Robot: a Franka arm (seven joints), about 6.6 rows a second.
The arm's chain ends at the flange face. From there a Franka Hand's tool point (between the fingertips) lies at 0.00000 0.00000 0.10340 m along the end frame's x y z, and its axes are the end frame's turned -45 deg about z.
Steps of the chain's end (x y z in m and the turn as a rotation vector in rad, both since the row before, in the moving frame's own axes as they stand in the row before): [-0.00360, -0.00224, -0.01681, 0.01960, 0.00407, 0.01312]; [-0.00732, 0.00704, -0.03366, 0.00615, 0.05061, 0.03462]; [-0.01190, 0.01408, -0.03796, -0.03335, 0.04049, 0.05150]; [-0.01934, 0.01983, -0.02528, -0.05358, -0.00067, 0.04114]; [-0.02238, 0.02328, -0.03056, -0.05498, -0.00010, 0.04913]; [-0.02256, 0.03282, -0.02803, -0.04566, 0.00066, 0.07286]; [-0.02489, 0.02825, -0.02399, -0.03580, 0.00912, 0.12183]
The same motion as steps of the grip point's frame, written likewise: [0.00078, -0.00525, -0.01683, 0.01098, 0.01674, 0.01312]; [-0.00606, 0.00312, -0.03379, -0.03144, 0.04014, 0.03462]; [-0.01799, 0.00695, -0.03810, -0.05221, 0.00505, 0.05150]; [-0.03174, 0.00413, -0.02543, -0.03741, -0.03836, 0.04114]; [-0.03641, 0.00455, -0.03072, -0.03881, -0.03895, 0.04913]; [-0.04257, 0.01052, -0.02814, -0.03275, -0.03182, 0.07286]; [-0.03972, 0.00553, -0.02406, -0.03176, -0.01887, 0.12183]
